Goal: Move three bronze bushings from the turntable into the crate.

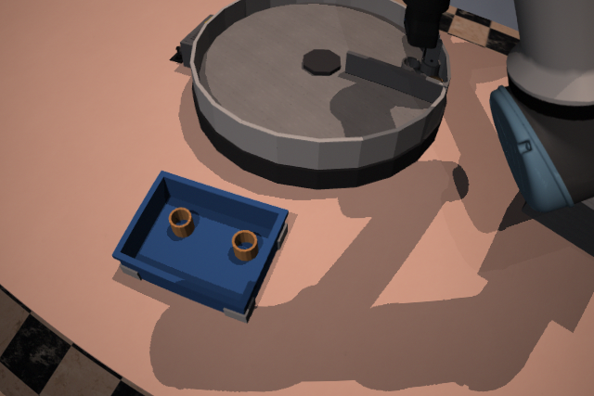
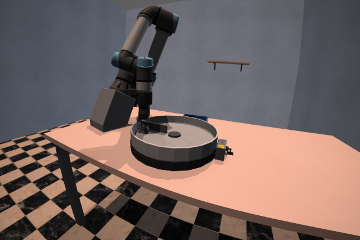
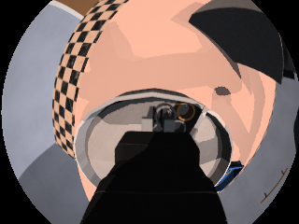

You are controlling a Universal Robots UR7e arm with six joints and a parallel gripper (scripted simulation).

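The grey turntable lies 150 mm ahead of my hand, 90 mm to the left of it and 40 mm below it. Round my hand: blue crate (450 mm to the left, 100 mm ahead, 70 mm below).
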